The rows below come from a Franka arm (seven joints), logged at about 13 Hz.
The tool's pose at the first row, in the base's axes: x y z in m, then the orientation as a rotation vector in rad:
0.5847 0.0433 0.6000 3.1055 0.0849 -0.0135
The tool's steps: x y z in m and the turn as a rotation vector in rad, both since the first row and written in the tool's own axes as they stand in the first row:
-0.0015 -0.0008 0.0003 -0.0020 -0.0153 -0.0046
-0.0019 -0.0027 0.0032 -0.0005 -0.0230 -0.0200
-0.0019 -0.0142 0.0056 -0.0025 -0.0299 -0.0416
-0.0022 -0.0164 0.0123 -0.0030 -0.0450 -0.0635
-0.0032 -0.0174 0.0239 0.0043 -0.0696 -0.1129
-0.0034 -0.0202 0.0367 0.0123 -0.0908 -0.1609
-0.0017 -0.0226 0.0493 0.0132 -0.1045 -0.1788
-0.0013 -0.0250 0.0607 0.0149 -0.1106 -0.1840
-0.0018 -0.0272 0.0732 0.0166 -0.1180 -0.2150
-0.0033 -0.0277 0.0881 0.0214 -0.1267 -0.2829
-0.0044 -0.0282 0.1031 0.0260 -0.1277 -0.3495
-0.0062 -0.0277 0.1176 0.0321 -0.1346 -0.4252
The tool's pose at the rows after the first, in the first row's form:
0.5832 0.0440 0.5997 3.1027 0.0916 -0.0373
0.5826 0.0458 0.5967 3.1031 0.1153 -0.0497
0.5820 0.0572 0.5939 3.0994 0.1485 -0.0609
0.5815 0.0591 0.5872 3.0963 0.1820 -0.0848
0.5804 0.0596 0.5755 3.0964 0.2582 -0.1248
0.5799 0.0620 0.5627 3.0954 0.3326 -0.1596
0.5814 0.0640 0.5500 3.0918 0.3599 -0.1814
0.5816 0.0660 0.5385 3.0919 0.3680 -0.1912
0.5808 0.0678 0.5259 3.0867 0.4159 -0.2036
0.5792 0.0677 0.5110 3.0747 0.5210 -0.2192
0.5780 0.0676 0.4960 3.0602 0.6242 -0.2226
0.5761 0.0665 0.4816 3.0397 0.7409 -0.2355

